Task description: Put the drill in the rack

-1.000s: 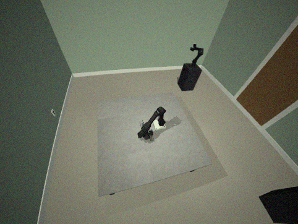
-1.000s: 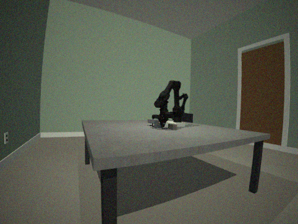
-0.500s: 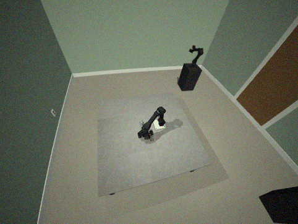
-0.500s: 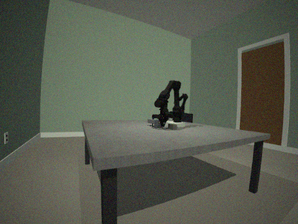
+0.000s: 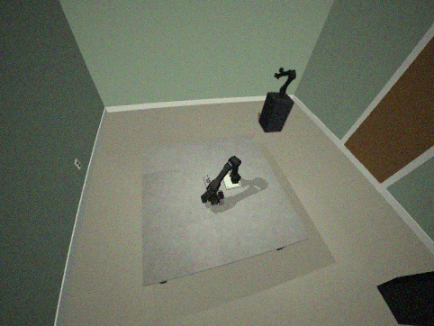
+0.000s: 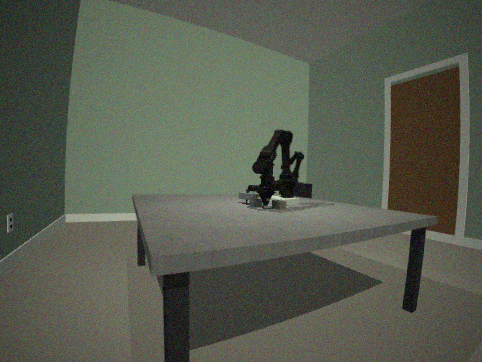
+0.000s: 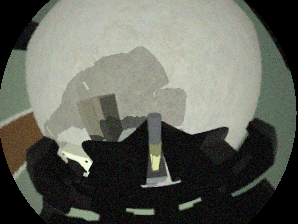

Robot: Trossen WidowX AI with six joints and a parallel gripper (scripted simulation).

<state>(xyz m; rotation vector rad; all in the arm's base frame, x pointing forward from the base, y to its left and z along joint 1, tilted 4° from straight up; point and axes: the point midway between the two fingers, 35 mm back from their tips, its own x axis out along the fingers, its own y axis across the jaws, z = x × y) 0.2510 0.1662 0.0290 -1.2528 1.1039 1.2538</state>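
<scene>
Right now my gripper tip is 4 cm to the left of the drill and 3 cm below it. Round my gripper tip: grey block (8 cm behind); grey fixture block (16 cm to the right, 2 cm above, 1 cm ahead).
</scene>
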